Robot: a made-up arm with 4 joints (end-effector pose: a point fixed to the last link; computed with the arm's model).
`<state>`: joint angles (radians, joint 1 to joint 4).
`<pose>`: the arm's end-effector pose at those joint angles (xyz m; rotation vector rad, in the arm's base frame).
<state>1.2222 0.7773 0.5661 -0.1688</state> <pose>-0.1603 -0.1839 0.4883 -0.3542 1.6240 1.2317</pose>
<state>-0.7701 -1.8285 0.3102 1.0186</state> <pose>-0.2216 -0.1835 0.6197 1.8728 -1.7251 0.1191</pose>
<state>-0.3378 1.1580 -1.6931 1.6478</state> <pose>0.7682 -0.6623 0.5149 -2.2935 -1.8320 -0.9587</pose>
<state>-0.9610 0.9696 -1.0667 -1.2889</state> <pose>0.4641 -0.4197 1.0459 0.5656 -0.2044 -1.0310</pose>
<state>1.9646 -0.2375 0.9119 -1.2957</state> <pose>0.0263 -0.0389 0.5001 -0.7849 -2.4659 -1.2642</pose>
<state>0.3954 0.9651 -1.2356 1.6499</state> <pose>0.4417 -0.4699 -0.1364 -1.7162 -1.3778 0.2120</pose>
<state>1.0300 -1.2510 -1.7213 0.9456</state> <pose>0.3937 -0.0615 -0.1233 -0.5226 1.2042 -1.3232</pose>
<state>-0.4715 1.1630 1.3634 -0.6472</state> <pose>-0.0962 -0.2882 0.3947 -1.3536 1.2063 0.5850</pose>
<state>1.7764 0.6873 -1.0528 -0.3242</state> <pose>-0.2241 -0.1355 -0.0626 -1.0651 1.5969 -0.1161</pose>
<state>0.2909 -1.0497 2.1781 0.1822</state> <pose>-0.0796 -0.5478 0.0556 0.8523 -1.1375 1.9774</pose>
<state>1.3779 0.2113 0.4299 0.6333</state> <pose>-0.1904 -0.1844 0.5839 0.3573 0.8392 0.7910</pose>
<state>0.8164 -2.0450 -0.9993 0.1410</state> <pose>0.5913 -0.3977 0.2634 1.6119 1.3267 -1.2521</pose>
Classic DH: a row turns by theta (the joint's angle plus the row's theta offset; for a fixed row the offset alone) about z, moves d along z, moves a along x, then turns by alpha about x. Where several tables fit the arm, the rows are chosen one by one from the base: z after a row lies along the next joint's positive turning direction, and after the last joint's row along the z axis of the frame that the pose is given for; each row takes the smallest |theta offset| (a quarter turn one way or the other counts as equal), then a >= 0, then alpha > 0; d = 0 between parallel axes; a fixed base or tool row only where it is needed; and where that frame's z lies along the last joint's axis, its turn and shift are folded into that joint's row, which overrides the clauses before.
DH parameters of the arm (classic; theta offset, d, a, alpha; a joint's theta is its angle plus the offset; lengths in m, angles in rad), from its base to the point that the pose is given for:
base (fixed): 0.0133 0.5194 0.0309 -1.4635
joint 1: 1.5694 -0.3416 0.0209 -1.5576
joint 2: -1.4635 -0.2616 -0.082 1.5708
joint 3: 1.5708 -0.201 0.004 -1.5708
joint 4: -0.0947 -0.4315 0.1531 1.5734
tool (fixed): -2.9065 0.1843 0 0

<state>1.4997 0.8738 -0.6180 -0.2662</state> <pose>-0.2054 -0.1016 0.0401 -0.9745 1.4598 0.2812</pose>
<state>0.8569 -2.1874 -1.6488 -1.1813</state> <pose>0.3058 -0.1542 -0.1704 -1.7737 -1.3764 0.6592</pose>
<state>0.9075 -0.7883 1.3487 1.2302</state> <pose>-0.3793 -0.3393 0.4271 1.4292 -0.8361 0.3411</pose>
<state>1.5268 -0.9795 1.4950 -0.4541</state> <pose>-0.0358 -0.4396 0.6431 1.5224 0.8178 1.1710</pose>
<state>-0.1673 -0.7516 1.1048 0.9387</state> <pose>-0.1553 -0.2779 0.2139 0.9059 -1.4301 0.9857</pose>
